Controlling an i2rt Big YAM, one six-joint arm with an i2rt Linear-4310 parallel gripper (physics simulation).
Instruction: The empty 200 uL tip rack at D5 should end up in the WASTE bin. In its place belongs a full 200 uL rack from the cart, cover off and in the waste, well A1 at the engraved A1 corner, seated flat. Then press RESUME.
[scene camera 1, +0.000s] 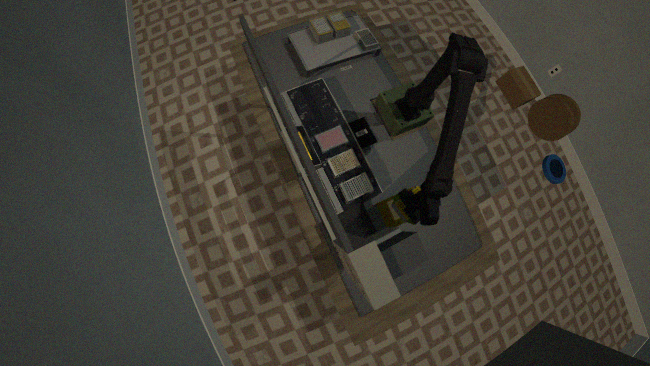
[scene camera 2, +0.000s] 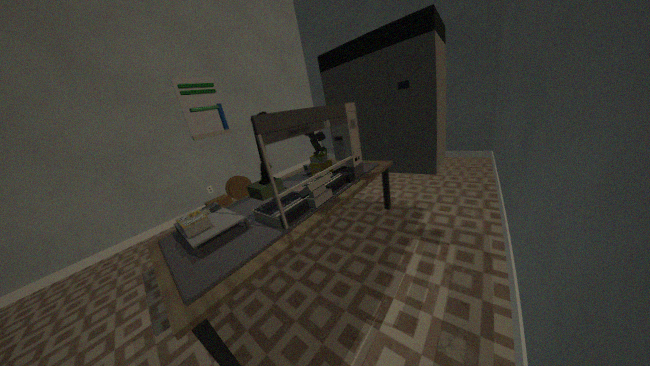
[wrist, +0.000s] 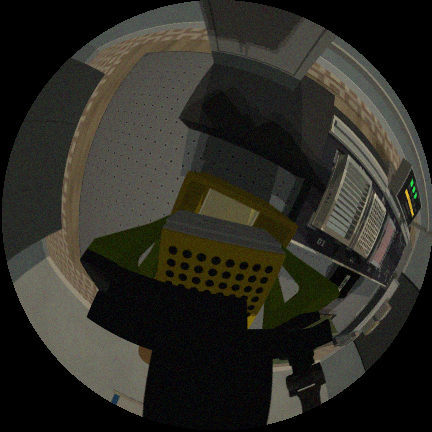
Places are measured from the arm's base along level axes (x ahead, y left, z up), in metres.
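Where they show: gripper, fingertip midpoint: (scene camera 1: 399, 212) (scene camera 2: 324, 159) (wrist: 222, 233); arm's base at its link origin: (scene camera 1: 407, 109) (scene camera 2: 267, 181).
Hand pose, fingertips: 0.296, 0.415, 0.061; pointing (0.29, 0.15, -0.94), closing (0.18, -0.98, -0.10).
Observation:
Each offset is from my fingertips to the centre of the thing, as dx, dy, dz. "spot": to the spot under its first point. Level surfaces: height alone.
My gripper (wrist: 222, 233) is shut on the yellow tip rack {-0.054, -0.012, +0.013} (wrist: 217, 277), whose top shows rows of empty holes and whose edge is grey. The rack is held tilted above a yellow open-topped bin {-0.046, -0.008, -0.083} (wrist: 190, 184) (scene camera 1: 385, 216). A pale rectangular thing {-0.046, -0.008, -0.132} (wrist: 227, 207) shows inside the bin. I cannot read a WASTE label. On the cart {-0.150, -0.957, -0.117} (scene camera 1: 312, 55) stand a pale-and-yellow rack {-0.095, -1.024, -0.032} (scene camera 1: 321, 29) and a yellower rack {-0.203, -1.025, -0.032} (scene camera 1: 340, 24); I cannot tell whether their covers are on. Slot D5's label and engraved A1 corner cannot be made out, nor can RESUME.
The dark deck {dz -0.091} (scene camera 1: 312, 102) holds a pink plate {+0.111, -0.418, -0.084} (scene camera 1: 331, 139), a cream rack {+0.108, -0.294, -0.084} (scene camera 1: 343, 162) and a grey ribbed labware {+0.105, -0.170, -0.076} (scene camera 1: 356, 187). A dark box {spot: +0.137, +0.032, -0.092} (wrist: 245, 115) stands beyond the yellow bin. A small display {spot: +0.253, -0.391, -0.022} (wrist: 410, 196) glows green and yellow. A frame beam (scene camera 2: 300, 120) spans the deck.

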